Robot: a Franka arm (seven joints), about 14 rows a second.
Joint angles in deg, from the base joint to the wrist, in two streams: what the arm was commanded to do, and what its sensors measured. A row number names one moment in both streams.
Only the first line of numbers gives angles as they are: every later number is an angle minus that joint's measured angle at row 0.
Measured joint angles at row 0: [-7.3, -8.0, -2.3, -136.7, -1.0, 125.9, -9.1]
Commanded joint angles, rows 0 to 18: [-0.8, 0.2, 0.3, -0.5, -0.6, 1.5, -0.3]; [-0.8, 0.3, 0.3, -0.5, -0.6, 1.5, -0.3]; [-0.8, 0.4, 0.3, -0.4, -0.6, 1.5, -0.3]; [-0.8, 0.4, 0.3, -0.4, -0.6, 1.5, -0.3]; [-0.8, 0.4, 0.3, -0.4, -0.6, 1.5, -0.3]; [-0.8, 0.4, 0.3, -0.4, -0.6, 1.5, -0.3]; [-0.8, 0.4, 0.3, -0.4, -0.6, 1.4, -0.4]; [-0.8, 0.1, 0.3, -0.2, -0.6, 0.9, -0.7]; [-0.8, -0.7, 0.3, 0.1, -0.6, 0.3, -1.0]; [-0.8, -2.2, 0.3, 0.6, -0.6, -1.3, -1.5]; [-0.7, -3.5, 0.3, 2.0, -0.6, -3.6, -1.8]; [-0.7, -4.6, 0.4, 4.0, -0.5, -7.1, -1.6]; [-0.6, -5.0, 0.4, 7.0, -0.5, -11.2, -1.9]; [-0.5, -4.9, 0.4, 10.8, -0.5, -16.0, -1.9]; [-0.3, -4.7, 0.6, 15.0, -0.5, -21.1, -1.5]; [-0.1, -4.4, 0.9, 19.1, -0.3, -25.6, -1.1]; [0.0, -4.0, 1.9, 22.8, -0.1, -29.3, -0.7]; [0.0, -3.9, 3.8, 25.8, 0.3, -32.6, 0.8]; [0.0, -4.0, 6.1, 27.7, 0.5, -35.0, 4.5]
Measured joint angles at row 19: [0.0, -5.8, 1.6, 19.3, 0.0, -26.9, -0.9]
